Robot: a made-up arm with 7 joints.
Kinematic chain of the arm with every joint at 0, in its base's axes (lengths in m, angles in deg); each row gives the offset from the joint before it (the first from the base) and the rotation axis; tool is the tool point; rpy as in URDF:
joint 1: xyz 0 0 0.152 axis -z
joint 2: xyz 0 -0.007 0.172 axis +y
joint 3: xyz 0 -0.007 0.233 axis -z
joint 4: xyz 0 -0.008 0.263 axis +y
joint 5: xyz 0 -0.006 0.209 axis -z
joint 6: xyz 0 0 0.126 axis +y
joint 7: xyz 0 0 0.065 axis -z
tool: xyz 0 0 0 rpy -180 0 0
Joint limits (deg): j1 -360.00..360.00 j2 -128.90..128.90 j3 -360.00..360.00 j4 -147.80..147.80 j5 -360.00..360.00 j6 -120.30..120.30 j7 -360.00..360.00
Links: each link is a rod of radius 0.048 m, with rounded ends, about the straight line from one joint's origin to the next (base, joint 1, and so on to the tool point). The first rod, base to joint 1, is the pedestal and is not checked.
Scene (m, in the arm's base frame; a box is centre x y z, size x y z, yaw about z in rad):
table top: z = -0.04
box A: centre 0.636 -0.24 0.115 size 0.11 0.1 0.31 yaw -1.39
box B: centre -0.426 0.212 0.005 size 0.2 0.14 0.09 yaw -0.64
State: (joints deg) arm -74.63 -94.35 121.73 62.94 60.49 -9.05 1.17
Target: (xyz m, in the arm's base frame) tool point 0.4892 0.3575 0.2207
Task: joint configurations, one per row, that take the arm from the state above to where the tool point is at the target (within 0.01 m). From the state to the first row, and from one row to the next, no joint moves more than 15 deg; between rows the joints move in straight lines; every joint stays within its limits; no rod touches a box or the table.
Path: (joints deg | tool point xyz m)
1: -86.60 -90.38 115.29 68.10 60.65 -9.49 1.17 | 0.3060 -0.6680 0.1581
2: -98.58 -86.42 108.85 73.26 60.80 -9.93 1.17 | 0.4615 -0.5603 0.2358
3: -110.55 -82.45 102.41 78.42 60.96 -10.36 1.17 | 0.5751 -0.4124 0.3137
4: -122.53 -78.48 95.98 83.58 61.12 -10.80 1.17 | 0.6360 -0.2400 0.3895
5: -135.53 -81.93 97.36 86.75 61.18 -10.11 1.17 | 0.6618 -0.0776 0.3432
6: -148.54 -85.38 98.74 89.91 61.24 -9.42 1.17 | 0.6439 0.0841 0.2994
7: -161.55 -88.83 100.12 93.08 61.30 -8.72 1.17 | 0.5844 0.2328 0.2584
8: -174.56 -92.28 101.51 96.25 61.36 -8.03 1.17 | 0.4892 0.3575 0.2207

